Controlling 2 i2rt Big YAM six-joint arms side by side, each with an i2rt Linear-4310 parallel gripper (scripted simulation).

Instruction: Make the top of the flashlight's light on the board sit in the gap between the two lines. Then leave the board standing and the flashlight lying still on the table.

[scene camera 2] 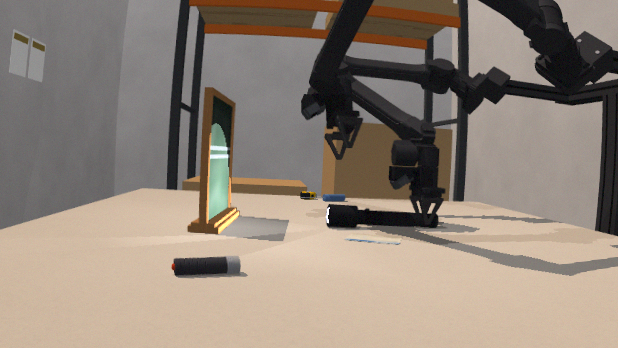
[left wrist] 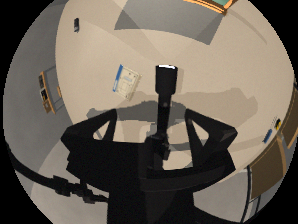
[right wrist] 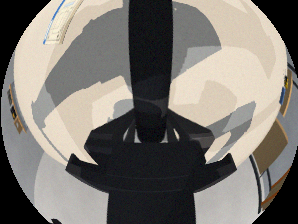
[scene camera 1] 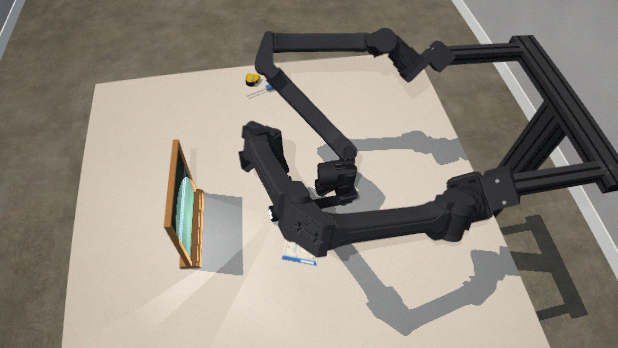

Note:
In view: my left gripper (scene camera 2: 344, 154), my right gripper (scene camera 2: 424, 223), a wood-framed board (scene camera 2: 218, 132) and a black cylinder (scene camera 2: 229, 264).
The wood-framed board also shows in scene camera 1 (scene camera 1: 183, 221). My left gripper also shows in the left wrist view (left wrist: 150, 112). My right gripper also shows in the right wrist view (right wrist: 150, 112). The right wrist view misses the wood-framed board: it is out of frame. The right wrist view does not show the black cylinder: it is out of frame.

